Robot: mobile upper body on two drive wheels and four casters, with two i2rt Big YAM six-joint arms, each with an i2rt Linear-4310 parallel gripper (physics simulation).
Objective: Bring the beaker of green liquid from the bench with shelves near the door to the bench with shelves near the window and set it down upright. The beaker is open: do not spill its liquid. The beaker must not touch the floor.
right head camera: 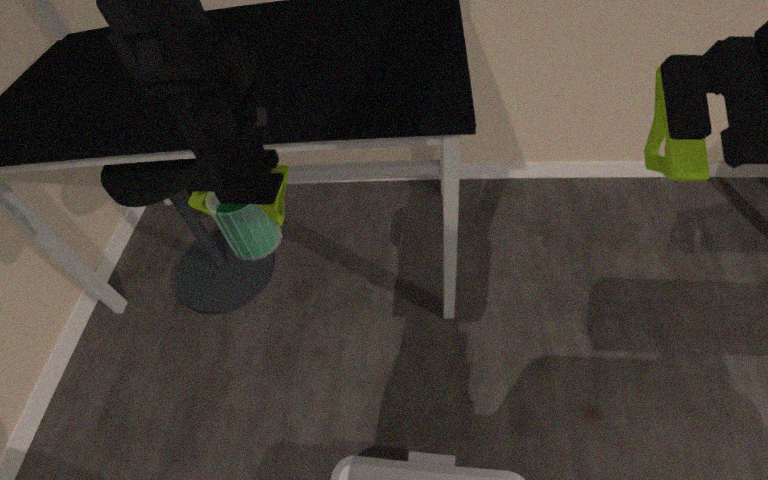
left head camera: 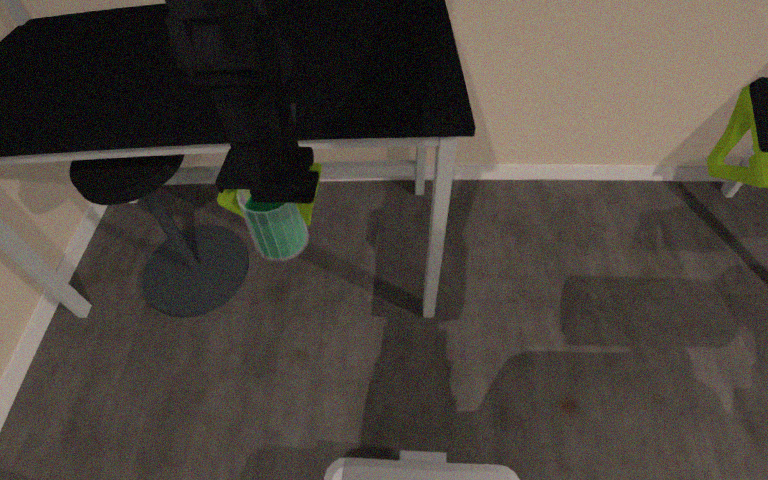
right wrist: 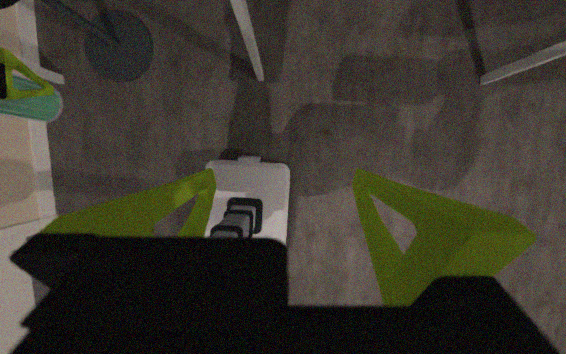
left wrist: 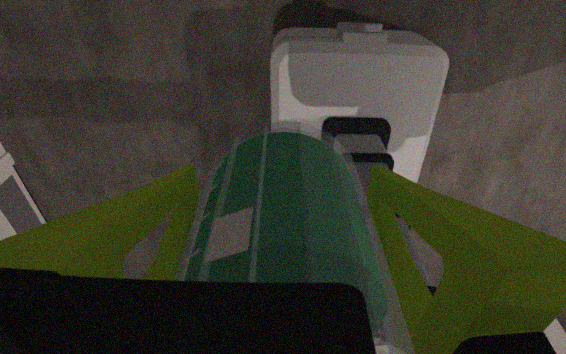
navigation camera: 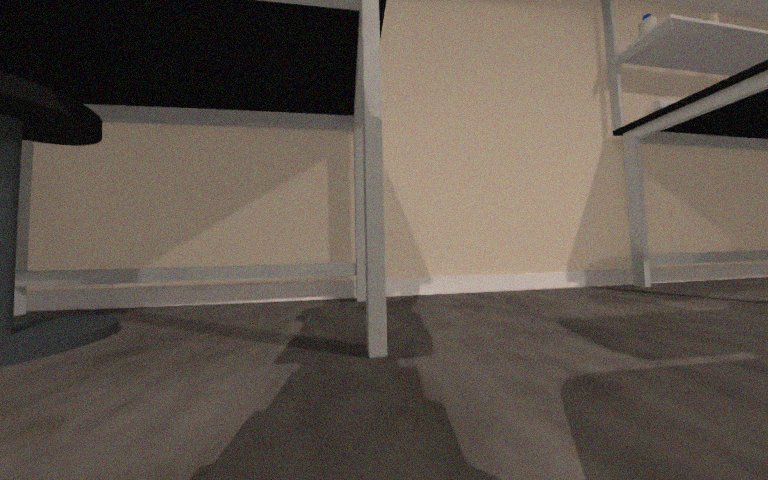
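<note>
The open beaker of green liquid (left head camera: 280, 234) (right head camera: 252, 234) (left wrist: 290, 215) (right wrist: 45, 107) is between the green fingers of my left gripper (left head camera: 270, 208) (right head camera: 242, 210) (left wrist: 283, 178), which is shut on it. It hangs in the air off the front edge of a black-topped bench (left head camera: 368, 84) (right head camera: 368, 84) (navigation camera: 198, 56), over the floor, and looks about upright. My right gripper (right wrist: 284, 176) is open and empty, off to the right. A bench with shelves (navigation camera: 702, 45) stands at the right in the navigation view. Whether it is near the window or the door, I cannot tell.
A stool base (left head camera: 195, 271) (right head camera: 223, 283) (right wrist: 120, 45) (navigation camera: 62, 333) stands below the beaker's side of the bench. A bench leg (left head camera: 438, 243) (right head camera: 450, 243) (navigation camera: 376, 237) is right of the beaker. My white base (left head camera: 421, 469) (left wrist: 365, 80) (right wrist: 250, 175) is in front. A wall stretches between the benches.
</note>
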